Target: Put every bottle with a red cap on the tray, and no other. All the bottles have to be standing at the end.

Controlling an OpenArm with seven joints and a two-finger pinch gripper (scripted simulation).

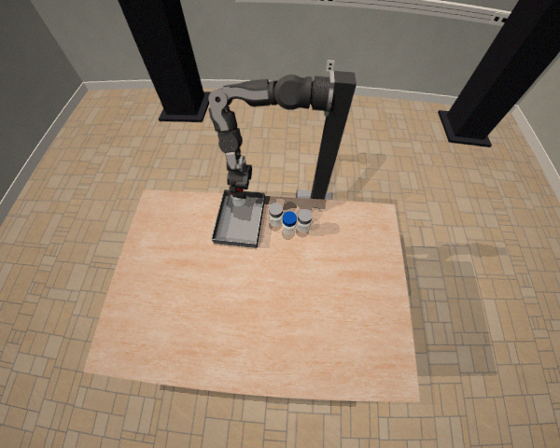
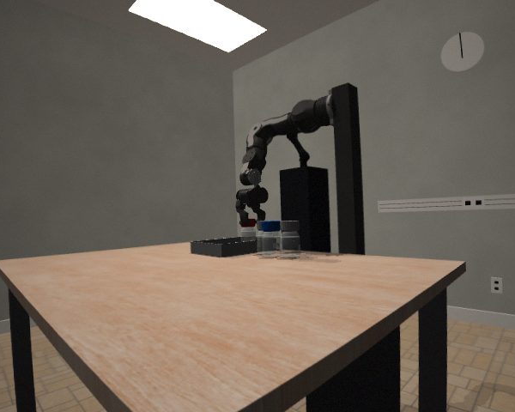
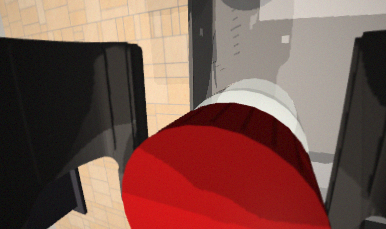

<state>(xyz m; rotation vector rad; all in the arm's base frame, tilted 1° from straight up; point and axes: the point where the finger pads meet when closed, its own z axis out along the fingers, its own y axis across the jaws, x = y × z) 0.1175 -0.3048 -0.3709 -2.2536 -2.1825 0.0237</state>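
Right now the red-capped bottle is 50 mm below my hand and 20 mm to the right of it. Also, from my hand: blue-capped bottle (210 mm to the left, 110 mm ahead, 50 mm below); then dark grey tray (80 mm below, 80 mm ahead).
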